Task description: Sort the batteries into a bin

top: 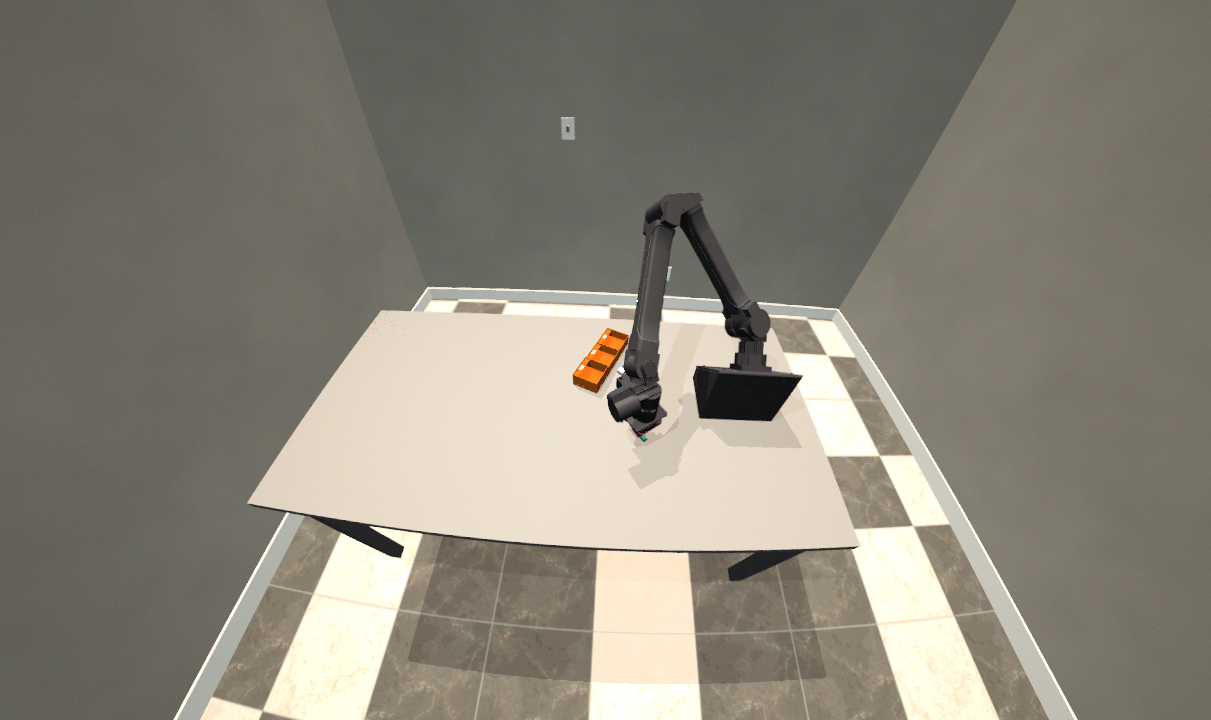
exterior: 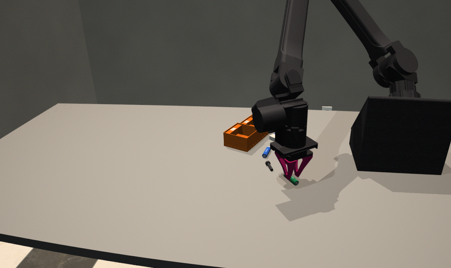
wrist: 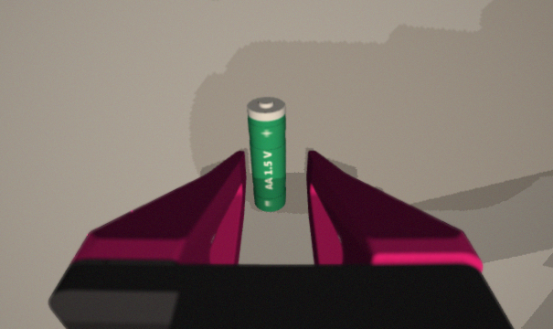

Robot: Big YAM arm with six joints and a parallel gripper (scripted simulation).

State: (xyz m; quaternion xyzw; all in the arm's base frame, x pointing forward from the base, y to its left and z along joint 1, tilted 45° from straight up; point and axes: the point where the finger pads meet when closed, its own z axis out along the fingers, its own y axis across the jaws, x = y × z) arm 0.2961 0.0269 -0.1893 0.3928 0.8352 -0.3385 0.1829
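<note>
My gripper is now 10 mm above the green battery. The rest, counted from my hand: black bolt: 70 mm ahead, 60 mm to the right, 10 mm below; blue battery: 130 mm to the right, 80 mm ahead, 10 mm below; thin orange battery: 120 mm to the right, 30 mm ahead, 10 mm below.
</note>
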